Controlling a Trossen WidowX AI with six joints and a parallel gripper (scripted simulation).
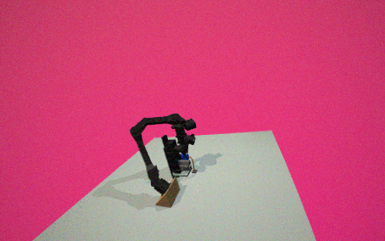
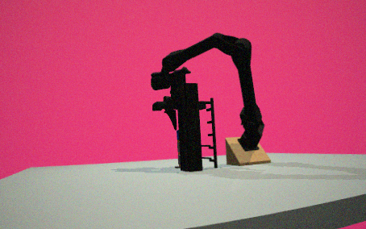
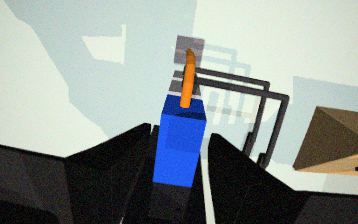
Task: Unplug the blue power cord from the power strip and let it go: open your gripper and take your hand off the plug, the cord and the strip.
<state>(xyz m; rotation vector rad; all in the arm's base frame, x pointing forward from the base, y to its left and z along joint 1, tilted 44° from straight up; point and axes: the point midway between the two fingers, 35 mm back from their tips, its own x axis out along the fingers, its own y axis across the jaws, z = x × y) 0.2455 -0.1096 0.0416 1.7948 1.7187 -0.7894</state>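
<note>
Now: the blue plug 30 mm to the left of my gripper tip and 10 mm below it.
</note>
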